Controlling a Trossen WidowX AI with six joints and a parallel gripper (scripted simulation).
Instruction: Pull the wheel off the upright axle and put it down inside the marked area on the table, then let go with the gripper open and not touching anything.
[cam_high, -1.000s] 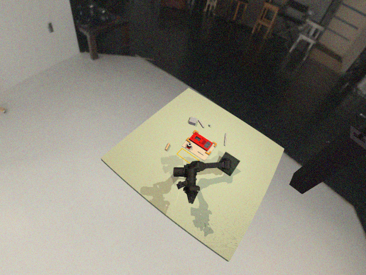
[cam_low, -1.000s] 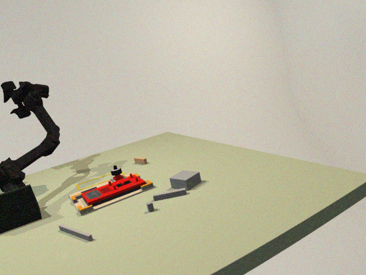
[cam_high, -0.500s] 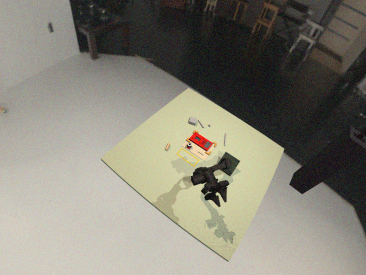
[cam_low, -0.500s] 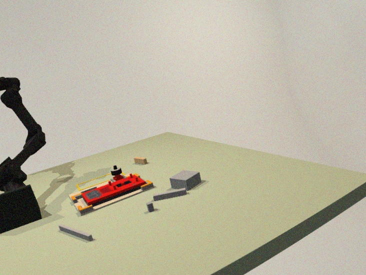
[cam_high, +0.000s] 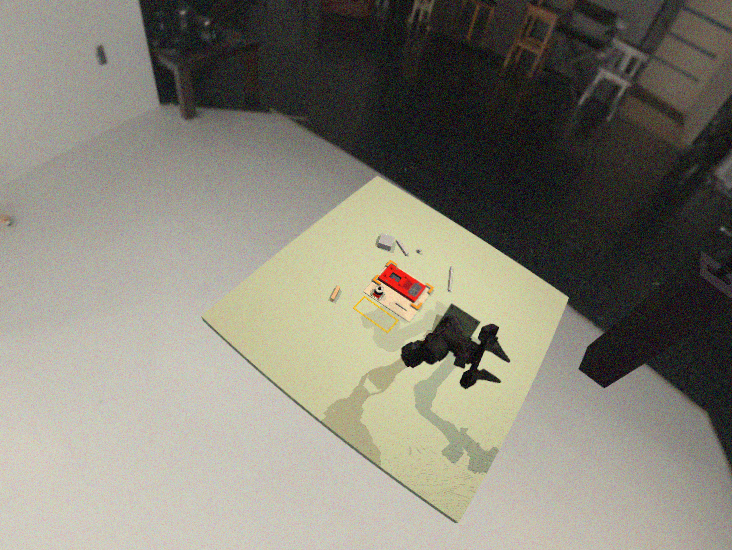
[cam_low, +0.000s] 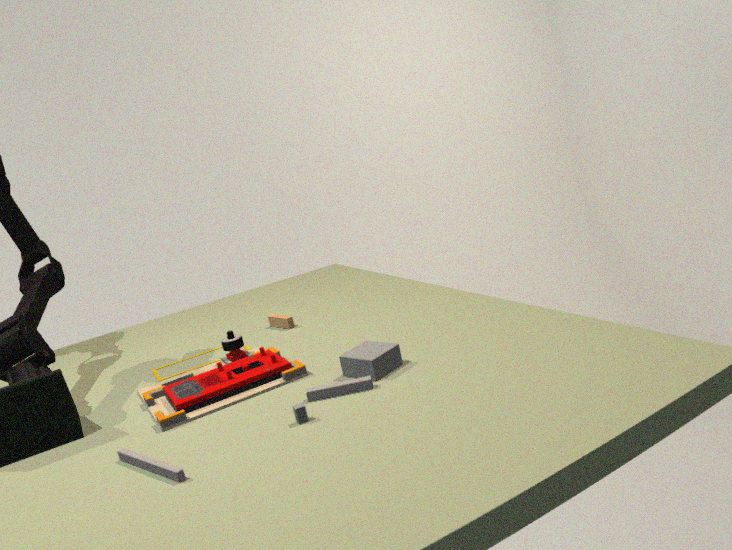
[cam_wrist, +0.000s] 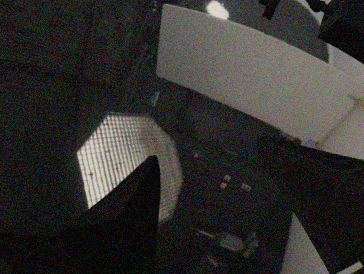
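Now: gripper tip 56 cm short of the wheel, 54 cm above it and 33 cm to the left of it. From my gripper tip the other things lie so: dark upright axle: 56 cm ahead, 55 cm below, 33 cm to the right; tan block: 70 cm ahead, 57 cm below, 19 cm to the right; grey cube: 68 cm to the right, 57 cm below, 57 cm ahead.
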